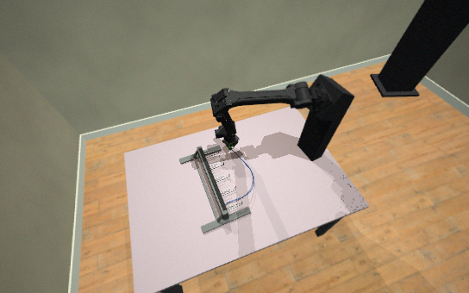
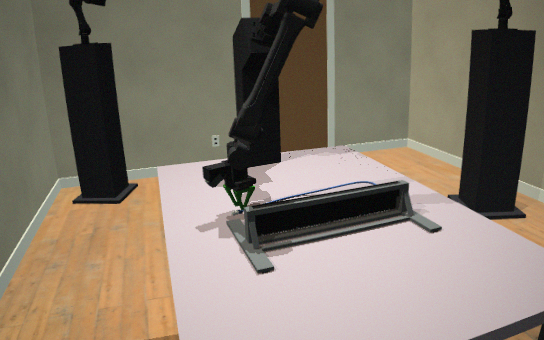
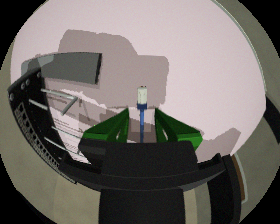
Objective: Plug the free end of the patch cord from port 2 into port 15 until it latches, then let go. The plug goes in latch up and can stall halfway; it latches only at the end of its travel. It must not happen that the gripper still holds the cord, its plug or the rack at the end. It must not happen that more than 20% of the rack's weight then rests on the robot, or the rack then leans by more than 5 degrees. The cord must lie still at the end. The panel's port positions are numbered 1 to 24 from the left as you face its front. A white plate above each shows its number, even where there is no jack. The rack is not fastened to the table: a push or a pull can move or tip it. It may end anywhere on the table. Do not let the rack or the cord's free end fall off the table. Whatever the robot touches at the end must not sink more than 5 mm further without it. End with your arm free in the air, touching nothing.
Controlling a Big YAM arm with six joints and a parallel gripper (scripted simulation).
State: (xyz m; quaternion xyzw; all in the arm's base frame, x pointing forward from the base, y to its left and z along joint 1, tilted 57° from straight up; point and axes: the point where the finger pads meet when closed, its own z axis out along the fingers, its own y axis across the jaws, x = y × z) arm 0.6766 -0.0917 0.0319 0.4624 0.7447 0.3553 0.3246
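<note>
The plug lies 1 cm ahead of my hand, 2 cm to the right of it and 2 cm below it.
</note>
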